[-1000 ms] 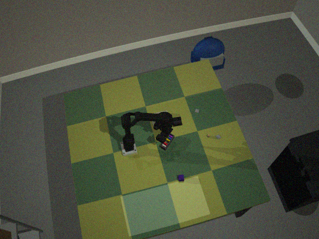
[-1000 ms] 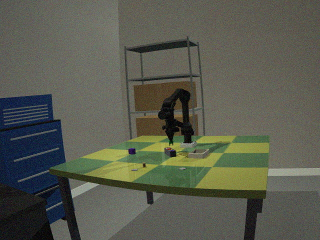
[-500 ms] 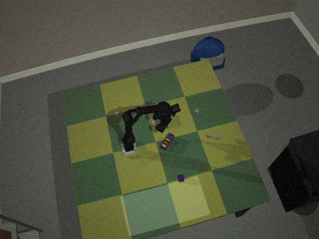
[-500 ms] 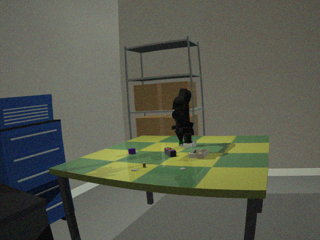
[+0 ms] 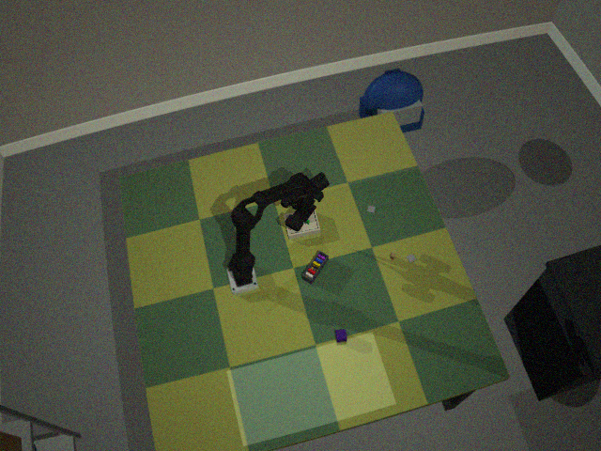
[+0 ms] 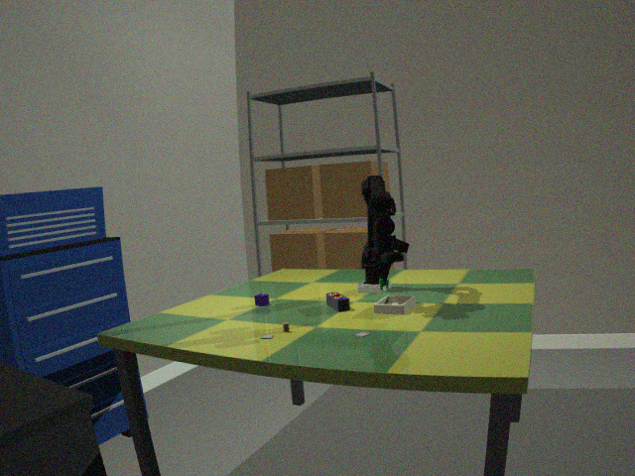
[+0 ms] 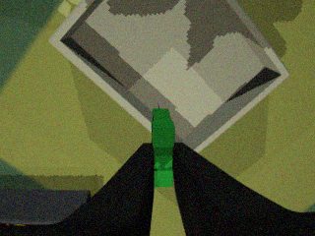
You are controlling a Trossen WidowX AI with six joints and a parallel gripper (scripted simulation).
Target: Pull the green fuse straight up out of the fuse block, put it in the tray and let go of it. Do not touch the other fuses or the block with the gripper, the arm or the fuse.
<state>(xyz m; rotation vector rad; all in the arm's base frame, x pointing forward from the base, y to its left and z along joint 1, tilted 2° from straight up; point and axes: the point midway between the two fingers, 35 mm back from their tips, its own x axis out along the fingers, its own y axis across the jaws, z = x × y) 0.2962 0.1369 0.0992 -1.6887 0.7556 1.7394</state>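
The white tray is 9 cm below my gripper tip, 3 cm to the left of it and 1 cm behind it. Round my gripper tip: purple fuse (14 cm to the right, 7 cm below, 2 cm ahead); then blue fuse (16 cm to the right, 7 cm below, 1 cm ahead); then green fuse (1 cm below).
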